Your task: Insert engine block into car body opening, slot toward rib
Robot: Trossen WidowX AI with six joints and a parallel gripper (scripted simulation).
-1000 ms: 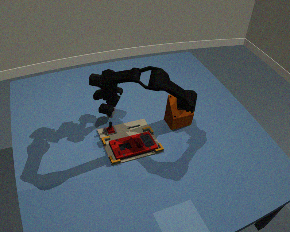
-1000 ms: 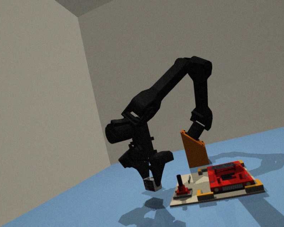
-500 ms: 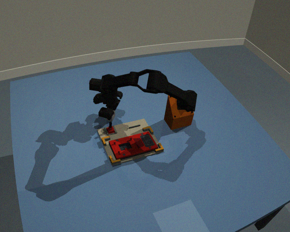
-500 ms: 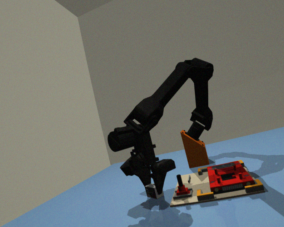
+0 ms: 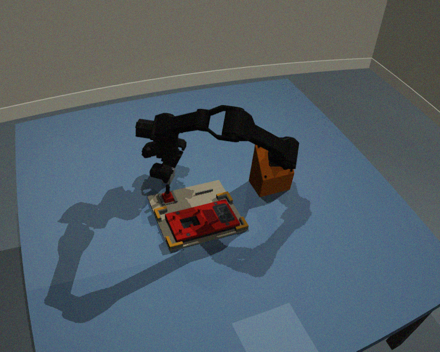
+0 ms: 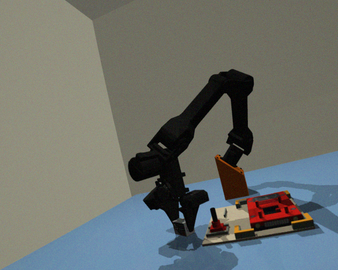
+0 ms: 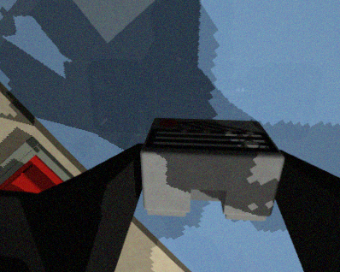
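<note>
Right now the grey engine block is 10 mm above my gripper tip. The rest, counted from my gripper tip: grey base plate: 50 mm behind, 180 mm to the left.
</note>
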